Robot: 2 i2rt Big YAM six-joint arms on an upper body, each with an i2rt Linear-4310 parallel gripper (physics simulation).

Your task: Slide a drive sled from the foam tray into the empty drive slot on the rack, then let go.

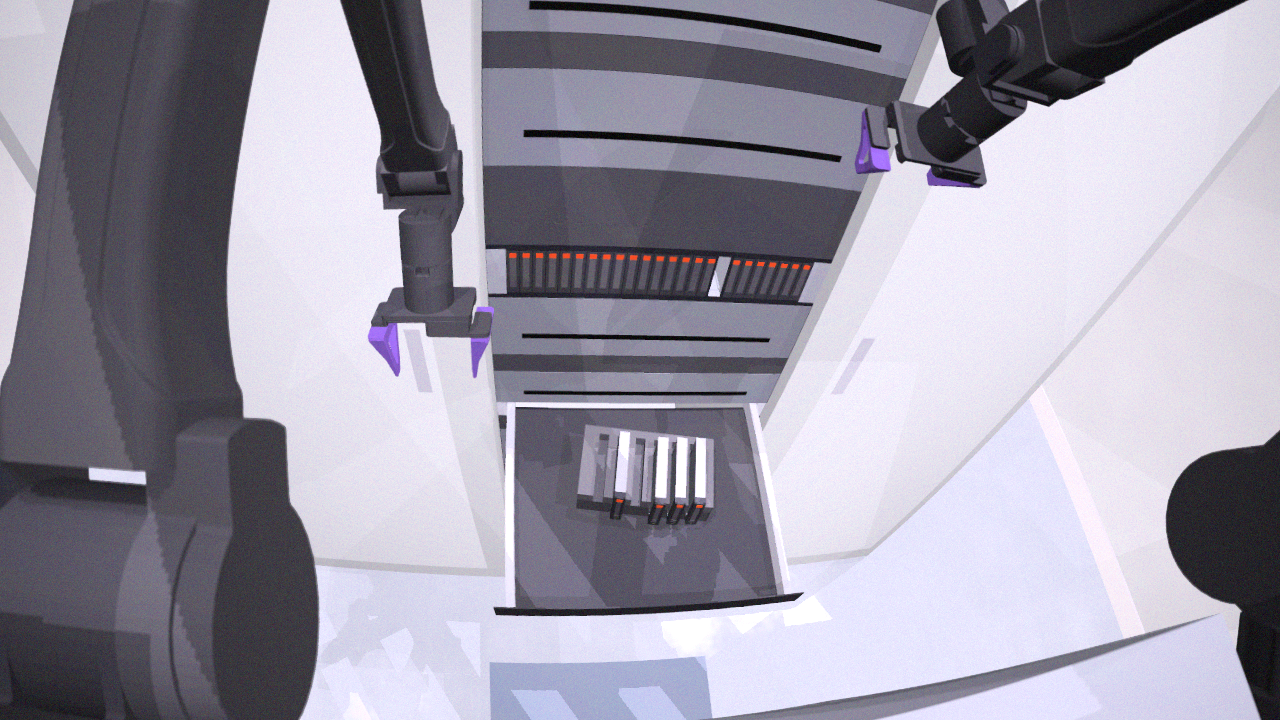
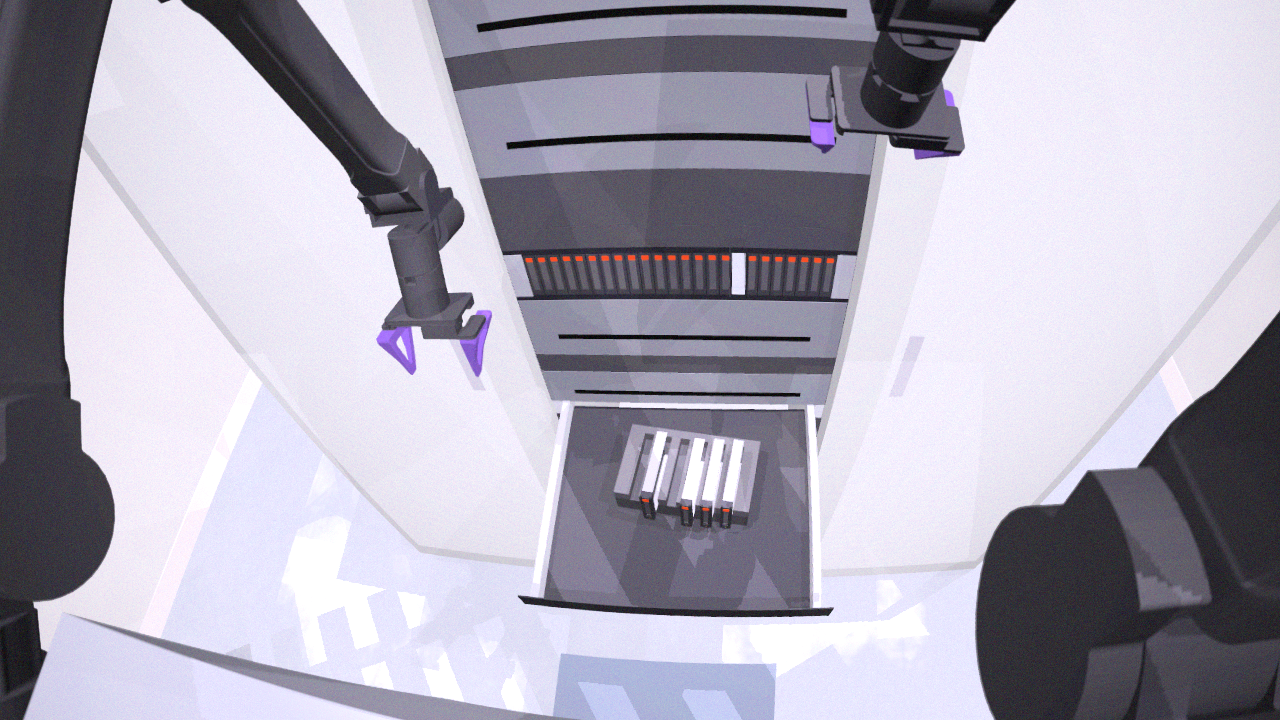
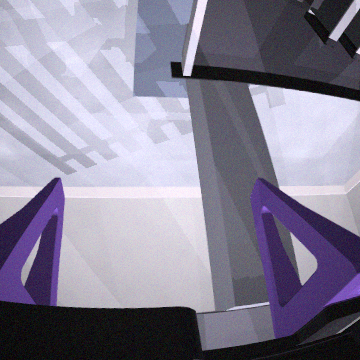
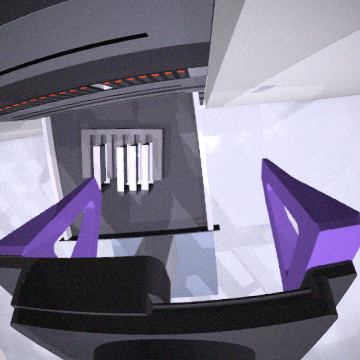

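Observation:
The grey foam tray lies in the open drawer and holds several white drive sleds with black and orange fronts; the one nearest its left end stands apart from the others. The empty drive slot shows as a pale gap in the rack's row of orange-tipped drives. My left gripper is open and empty, up and left of the drawer. My right gripper is open and empty, high at the rack's right side.
The open drawer sticks out below the rack, with pale side rails and a black front edge. White panels flank the rack on both sides. Grey rack panels with black slits lie above and below the drive row.

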